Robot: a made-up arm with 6 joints.
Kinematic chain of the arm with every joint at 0, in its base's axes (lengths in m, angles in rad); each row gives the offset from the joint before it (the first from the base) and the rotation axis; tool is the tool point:
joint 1: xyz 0 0 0.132 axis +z
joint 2: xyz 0 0.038 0 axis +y
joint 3: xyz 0 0 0.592 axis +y
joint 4: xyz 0 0 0.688 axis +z
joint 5: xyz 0 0 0 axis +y
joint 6: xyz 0 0 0.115 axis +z
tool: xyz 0 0 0
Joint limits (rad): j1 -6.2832..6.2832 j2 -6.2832..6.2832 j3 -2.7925..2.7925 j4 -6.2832..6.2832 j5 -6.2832..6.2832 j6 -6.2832..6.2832
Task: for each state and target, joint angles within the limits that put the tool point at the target. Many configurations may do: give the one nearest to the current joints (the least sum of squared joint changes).
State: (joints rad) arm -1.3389 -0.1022 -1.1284 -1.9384 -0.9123 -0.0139
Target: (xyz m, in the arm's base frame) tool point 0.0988 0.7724 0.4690
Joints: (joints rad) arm -1.5295 -0.1012 -1.8464 -1.8459 -0.9918 -0.0139
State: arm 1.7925 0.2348 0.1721 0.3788 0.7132 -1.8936
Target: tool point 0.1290 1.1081 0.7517
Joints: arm 1.3963 0.6464 0.6301 0.3338 0.8108 -1.8936
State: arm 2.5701 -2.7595 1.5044 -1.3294 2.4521 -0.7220
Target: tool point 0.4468 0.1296 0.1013
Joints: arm 3.3406 -2.8380 2.3059 -1.2673 2.3674 -0.7220
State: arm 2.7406 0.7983 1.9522 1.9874 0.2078 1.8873
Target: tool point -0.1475 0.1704 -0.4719
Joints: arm 2.1547 1.3757 2.2225 1.9800 -0.0842 1.8873
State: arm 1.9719 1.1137 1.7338 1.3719 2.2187 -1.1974
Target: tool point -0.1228 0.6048 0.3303
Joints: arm 1.5910 0.2377 1.9818 1.3292 2.4346 -1.1974
